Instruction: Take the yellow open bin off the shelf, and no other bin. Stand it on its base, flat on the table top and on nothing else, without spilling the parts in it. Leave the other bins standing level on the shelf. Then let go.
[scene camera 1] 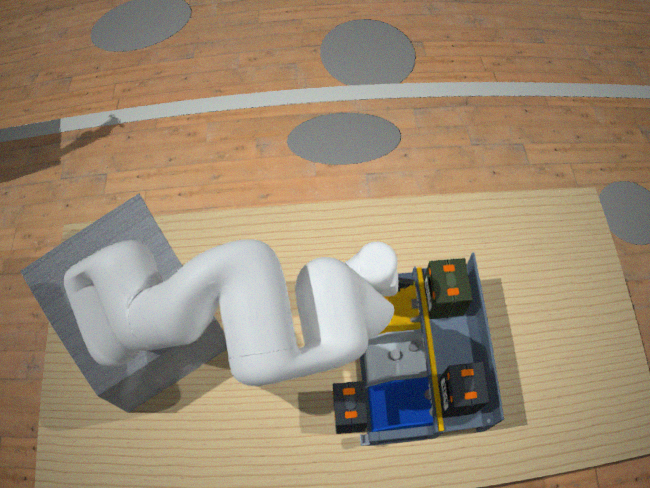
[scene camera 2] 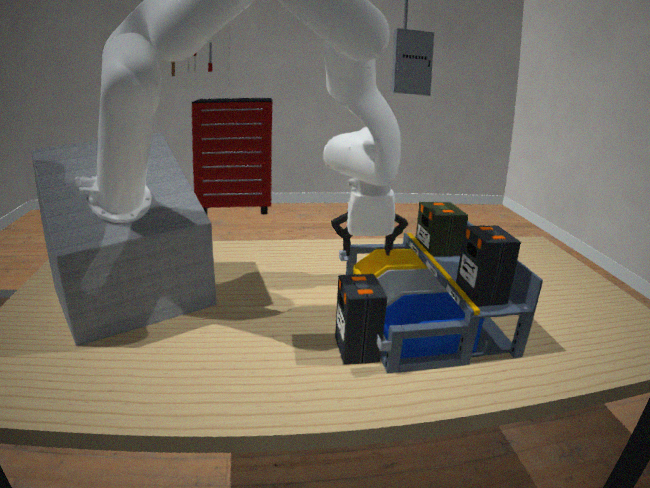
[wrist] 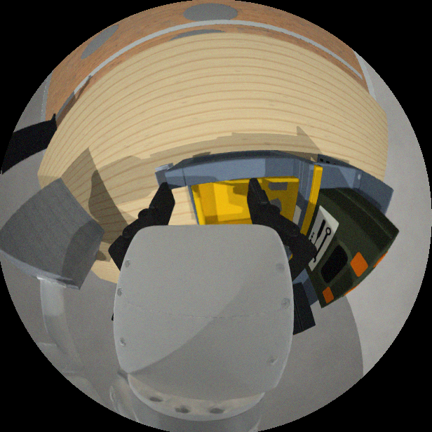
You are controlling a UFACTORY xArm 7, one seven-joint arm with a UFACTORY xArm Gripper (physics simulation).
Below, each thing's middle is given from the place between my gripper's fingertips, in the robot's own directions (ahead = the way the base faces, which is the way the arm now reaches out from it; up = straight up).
Labels:
My gripper is now 4 cm short of the yellow open bin [scene camera 2: 377, 262], 5 cm to the left of it and 4 cm above it. Round my hand: grey bin [scene camera 1: 379, 367] 1 cm ahead, 17 cm to the right, 4 cm below; then blue bin [scene camera 2: 434, 307] 1 cm behind, 28 cm to the right, 4 cm below; then black case [scene camera 2: 361, 302] 13 cm behind, 25 cm to the right, 1 cm below.

